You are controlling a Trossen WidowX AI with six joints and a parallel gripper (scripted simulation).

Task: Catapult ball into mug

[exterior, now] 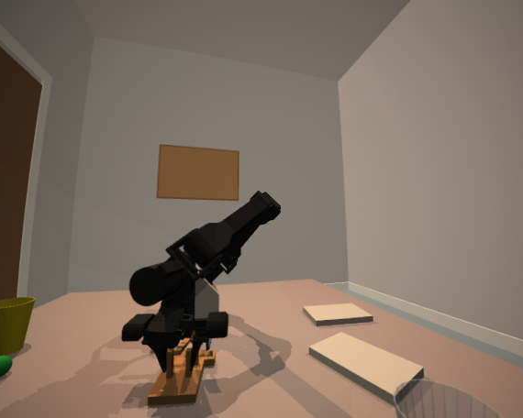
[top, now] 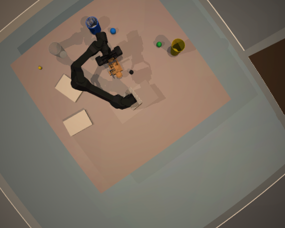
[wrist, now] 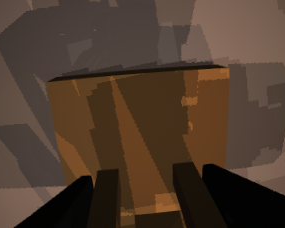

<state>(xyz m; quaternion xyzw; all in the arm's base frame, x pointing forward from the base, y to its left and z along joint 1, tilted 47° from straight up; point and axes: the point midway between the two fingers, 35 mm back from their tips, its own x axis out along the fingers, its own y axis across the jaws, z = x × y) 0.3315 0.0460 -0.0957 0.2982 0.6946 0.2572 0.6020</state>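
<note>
My gripper tip is 150 mm past the black ball, 80 mm to the left of it and 20 mm above it. From my gripper tip the other things lie so: orange wooden catapult (60 mm behind, 30 mm to the left, 20 mm above); blue ball (190 mm ahead, 140 mm to the right, 10 mm below); blue mug (290 mm ahead, 30 mm to the right).
</note>
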